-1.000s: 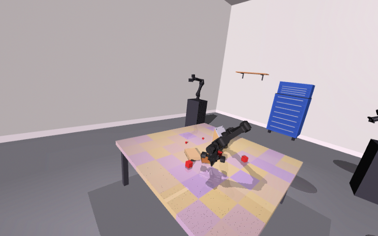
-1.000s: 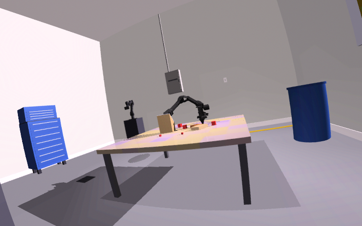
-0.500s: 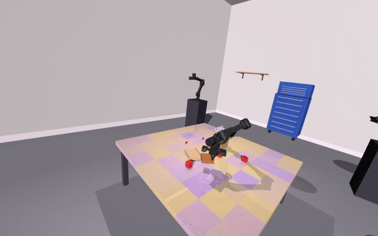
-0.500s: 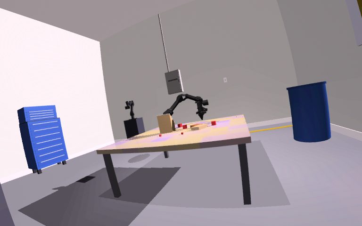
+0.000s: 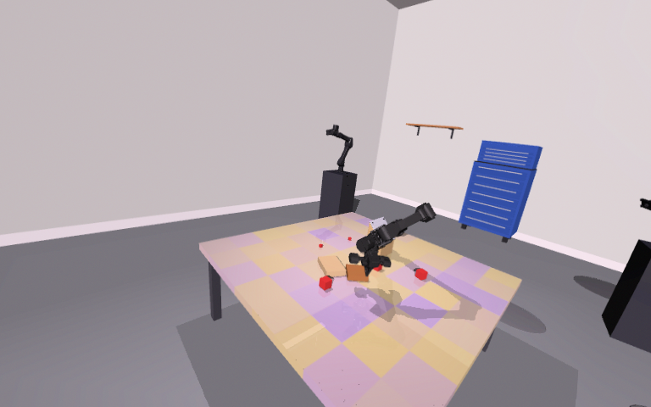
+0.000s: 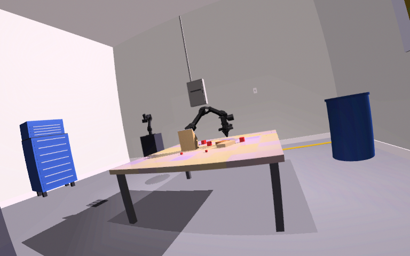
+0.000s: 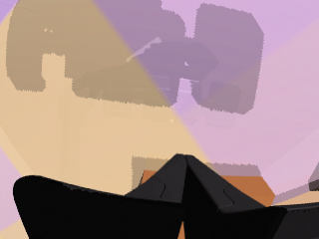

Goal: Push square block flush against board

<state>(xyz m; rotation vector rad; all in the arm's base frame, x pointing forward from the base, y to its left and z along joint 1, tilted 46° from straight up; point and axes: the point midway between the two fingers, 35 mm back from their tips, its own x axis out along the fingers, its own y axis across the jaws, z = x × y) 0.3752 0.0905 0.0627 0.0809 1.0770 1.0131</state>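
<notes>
Now: the orange square block 5 cm behind my gripper tip, 8 cm to the right of it and 4 cm below it. The rest, counted from my gripper tip: light tan board: 20 cm to the right, 4 cm below.
</notes>
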